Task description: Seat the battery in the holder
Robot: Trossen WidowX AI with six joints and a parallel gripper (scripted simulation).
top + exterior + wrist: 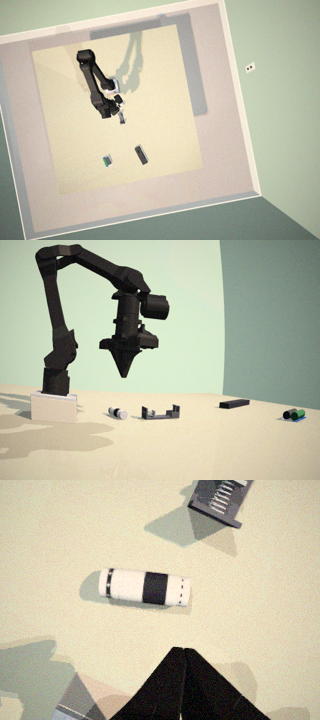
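The battery is 1 cm behind my gripper tip, 2 cm to the left of it and 9 cm below it. Also, from my gripper tip: black flat bar 46 cm ahead, 10 cm to the left, 9 cm below.
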